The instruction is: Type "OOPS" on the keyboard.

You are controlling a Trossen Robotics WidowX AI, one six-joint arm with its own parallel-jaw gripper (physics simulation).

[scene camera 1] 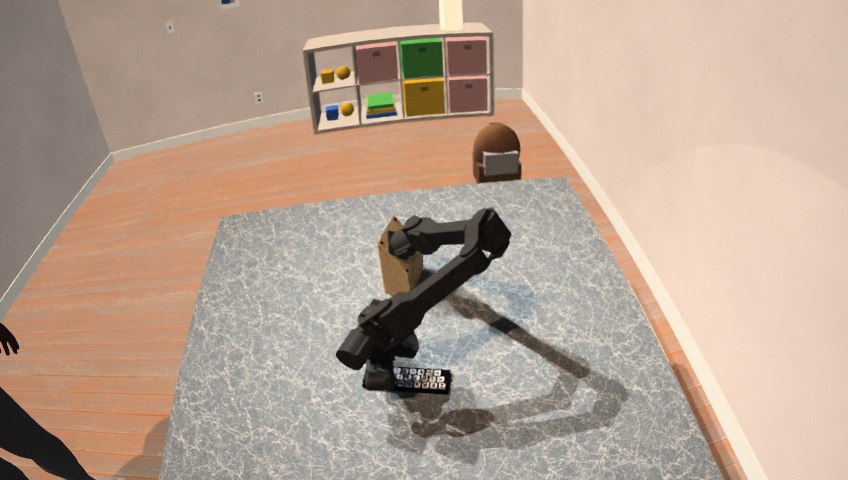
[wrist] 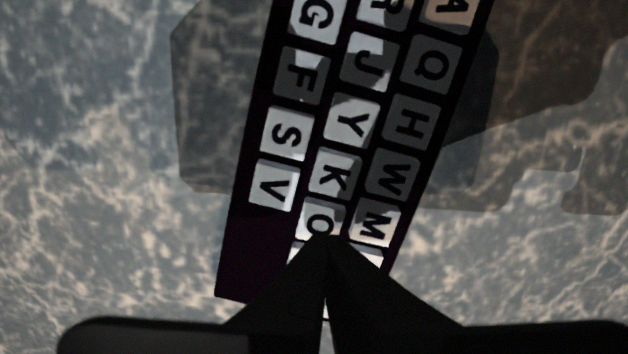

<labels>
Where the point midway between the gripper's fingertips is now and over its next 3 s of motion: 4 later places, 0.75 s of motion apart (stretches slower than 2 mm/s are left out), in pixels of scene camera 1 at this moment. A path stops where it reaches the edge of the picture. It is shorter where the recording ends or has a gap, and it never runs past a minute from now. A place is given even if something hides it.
My gripper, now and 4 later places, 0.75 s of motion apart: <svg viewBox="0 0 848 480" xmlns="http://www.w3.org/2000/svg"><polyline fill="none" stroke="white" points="382,373 382,376 380,372 381,373 419,381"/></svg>
</labels>
